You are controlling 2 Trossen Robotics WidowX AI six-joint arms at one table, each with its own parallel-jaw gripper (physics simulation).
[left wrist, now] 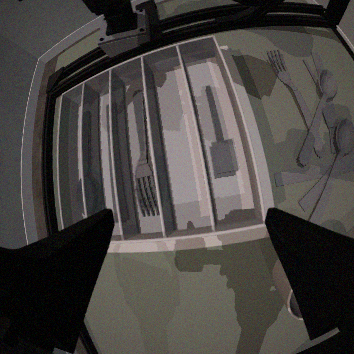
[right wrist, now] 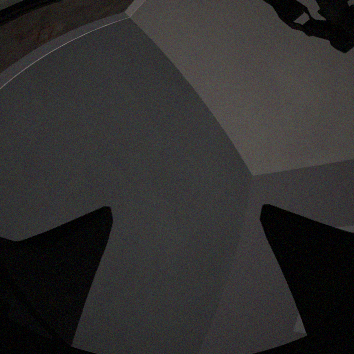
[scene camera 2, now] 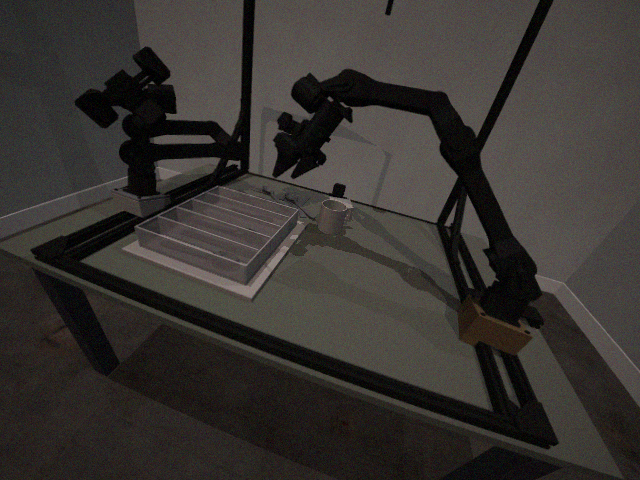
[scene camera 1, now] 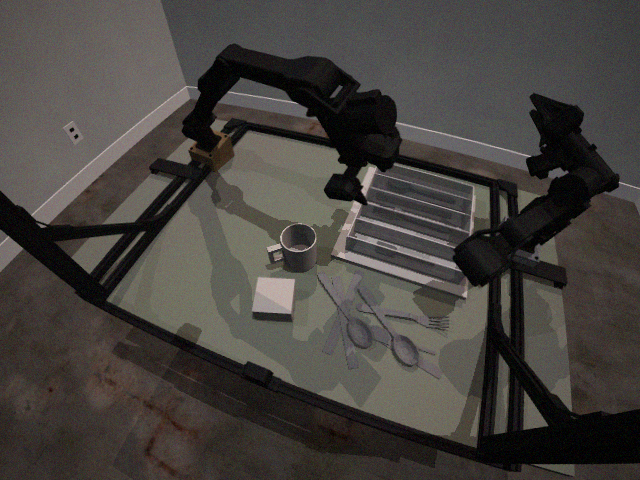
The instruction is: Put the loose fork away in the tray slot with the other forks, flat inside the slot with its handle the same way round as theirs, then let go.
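Note:
The loose grey fork (scene camera 1: 413, 317) (left wrist: 283, 75) lies among crossed cutlery beside the tray (scene camera 1: 400, 275) (scene camera 2: 191, 263) (left wrist: 190, 234). In the left wrist view its tines are at the top and its handle runs down right. In that view the slot's fork or stacked forks (left wrist: 144, 167) lie with tines toward the bottom and handle at the top. My left gripper (scene camera 1: 354, 194) (scene camera 2: 284, 176) (left wrist: 192, 217) is open and empty, high above the tray's mug-side edge. My right gripper (scene camera 1: 533, 105) (right wrist: 187, 214) is open and empty, raised well off the table, facing the wall.
A mug (scene camera 1: 305, 257) (scene camera 2: 332, 219) and a white block (scene camera 1: 274, 296) stand near the cutlery. Two spoons (scene camera 1: 359, 333) (scene camera 1: 404, 350) lie over several flat pieces near the loose fork. A spatula-like piece (left wrist: 223, 159) lies in the tray's end slot.

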